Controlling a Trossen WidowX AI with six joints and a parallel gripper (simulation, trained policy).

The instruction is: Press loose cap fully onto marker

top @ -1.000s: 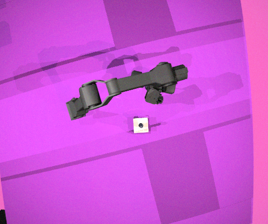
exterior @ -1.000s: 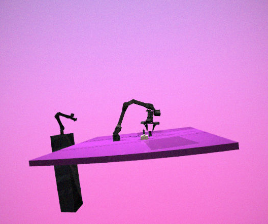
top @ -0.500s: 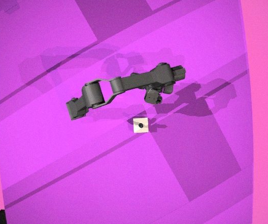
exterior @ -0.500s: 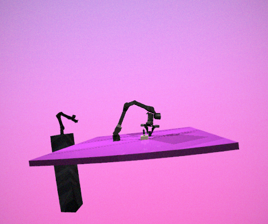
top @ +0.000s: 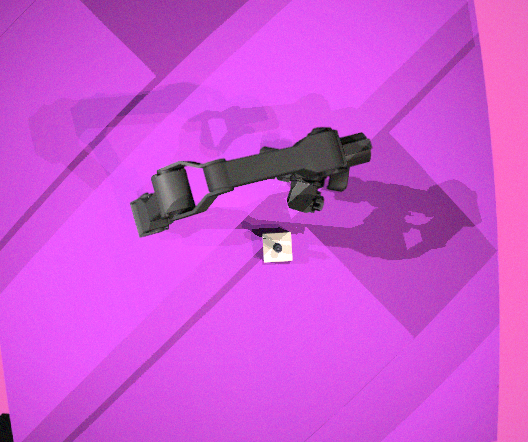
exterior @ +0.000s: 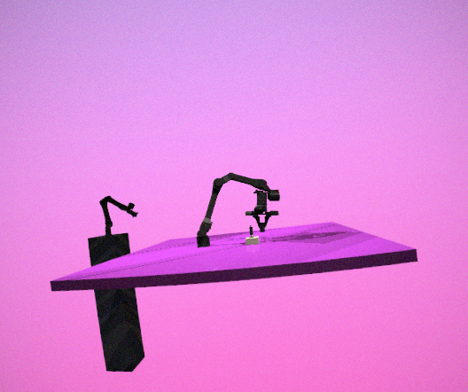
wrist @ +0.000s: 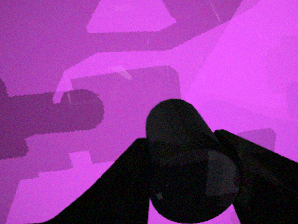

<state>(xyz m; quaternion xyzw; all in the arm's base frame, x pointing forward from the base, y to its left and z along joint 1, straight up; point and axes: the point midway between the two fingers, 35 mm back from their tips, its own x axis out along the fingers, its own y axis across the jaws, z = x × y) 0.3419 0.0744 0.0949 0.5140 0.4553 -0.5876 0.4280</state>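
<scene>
Right now my gripper tip is 50 mm past the white holder block, 160 mm to the left of it and 40 mm above it. From my gripper tip the other things lie so: dark cap (10 mm above).
</scene>
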